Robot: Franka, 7 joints.
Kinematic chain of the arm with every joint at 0, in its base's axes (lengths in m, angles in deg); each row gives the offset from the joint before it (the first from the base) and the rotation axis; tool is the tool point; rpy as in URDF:
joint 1: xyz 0 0 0.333 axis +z
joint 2: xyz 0 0 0 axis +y
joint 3: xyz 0 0 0.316 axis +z
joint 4: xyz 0.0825 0 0 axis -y
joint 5: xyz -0.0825 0 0.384 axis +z
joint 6: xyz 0 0 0 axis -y
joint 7: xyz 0.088 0 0 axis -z
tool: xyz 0 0 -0.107 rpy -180 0 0
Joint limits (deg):
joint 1: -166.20..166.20
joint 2: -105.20..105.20
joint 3: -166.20..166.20
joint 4: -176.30..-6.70
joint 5: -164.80..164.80
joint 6: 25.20..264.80
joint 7: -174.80..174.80
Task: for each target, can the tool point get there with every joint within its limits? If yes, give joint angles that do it. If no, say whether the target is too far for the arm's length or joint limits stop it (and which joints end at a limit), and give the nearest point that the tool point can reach.
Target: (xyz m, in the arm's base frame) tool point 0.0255 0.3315 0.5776
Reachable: yes | joints 20.69 -48.23 65.53 -134.30 112.89 224.20 138.81
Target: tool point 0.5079 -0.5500 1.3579
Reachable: no: too far | nearest point 0.3433 -0.3718 1.0258 | short by 0.411 m
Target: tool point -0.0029 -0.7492 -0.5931
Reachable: no: too far | nearest point -0.0022 -0.5600 -0.2830 | short by 0.363 m
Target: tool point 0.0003 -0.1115 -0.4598
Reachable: no: joint limits stop it (at a limit: joint 2) | nearest point 0.0004 -0.1436 -0.3421 | short by 0.122 m
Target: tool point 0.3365 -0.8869 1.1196
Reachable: no: too far | nearest point 0.2343 -0.6174 0.8806 | short by 0.374 m
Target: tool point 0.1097 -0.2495 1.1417
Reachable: yes | joints 3.03 3.56 -78.11 -27.75 133.65 144.87 36.06
